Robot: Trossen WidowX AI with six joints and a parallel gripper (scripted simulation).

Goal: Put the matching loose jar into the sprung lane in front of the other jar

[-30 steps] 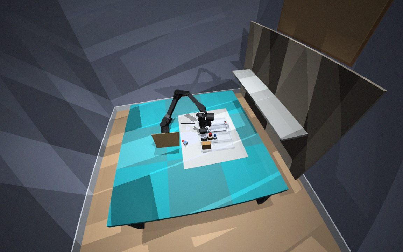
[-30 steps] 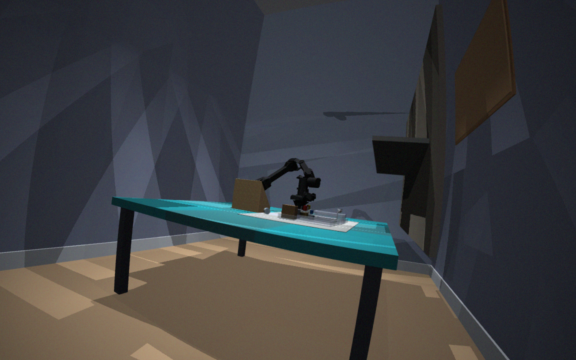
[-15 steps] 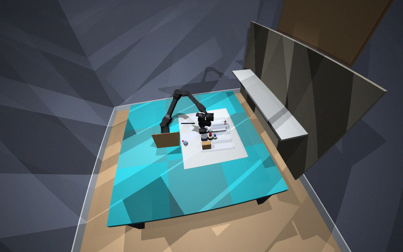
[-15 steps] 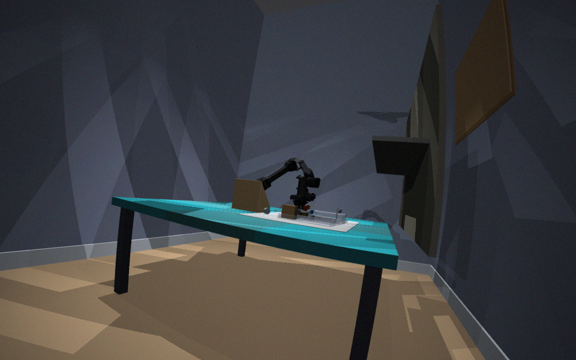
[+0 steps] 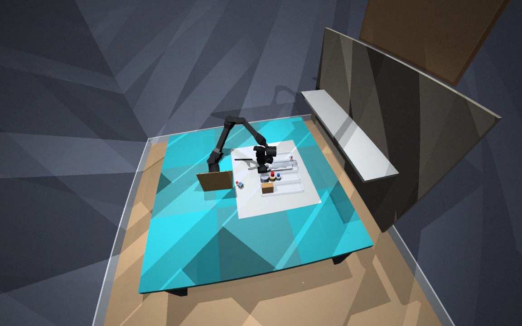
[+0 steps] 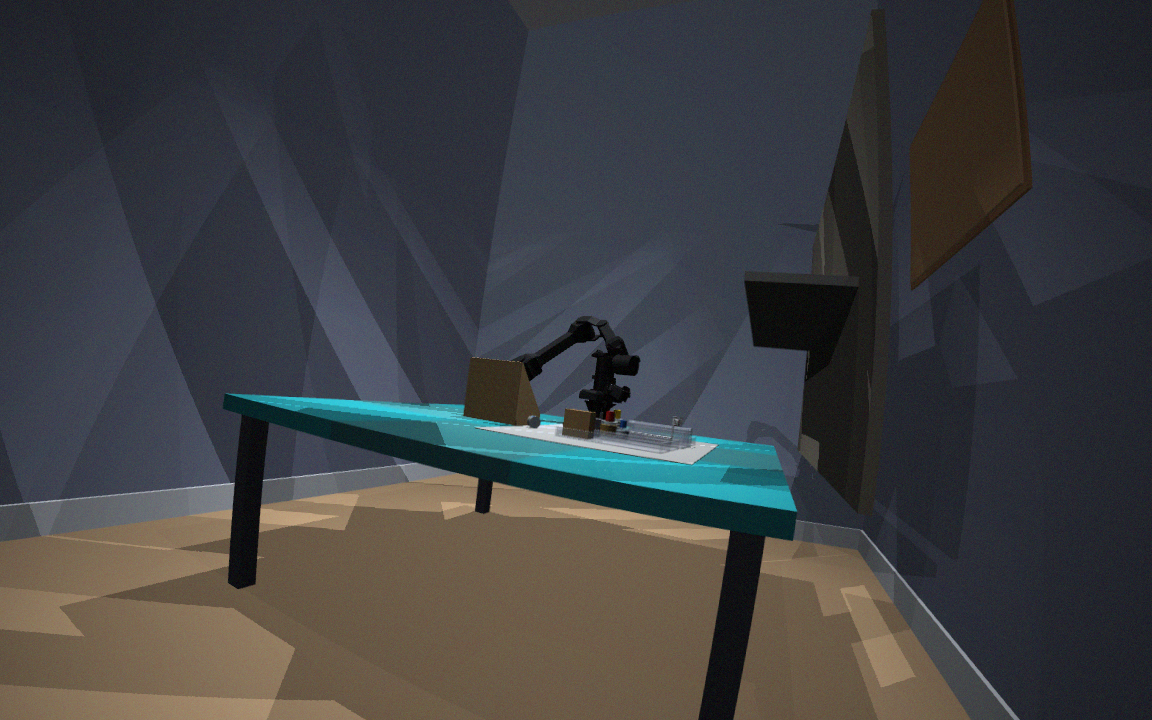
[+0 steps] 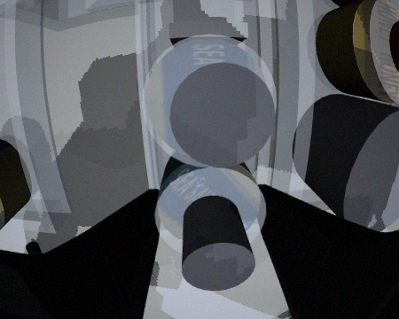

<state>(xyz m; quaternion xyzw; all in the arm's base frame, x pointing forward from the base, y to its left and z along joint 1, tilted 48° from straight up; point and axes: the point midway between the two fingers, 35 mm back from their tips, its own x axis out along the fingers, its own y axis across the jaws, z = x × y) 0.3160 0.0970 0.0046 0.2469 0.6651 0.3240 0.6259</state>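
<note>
Right now the grey can is 8 cm to the right of my gripper tip and 2 cm ahead of it. Also, from my gripper tip: black rod 14 cm to the left, 14 cm behind, 2 cm below; brown block 17 cm to the right, 4 cm ahead, 1 cm above; grey pusher plate 15 cm ahead, 4 cm to the left, 2 cm above.
</note>
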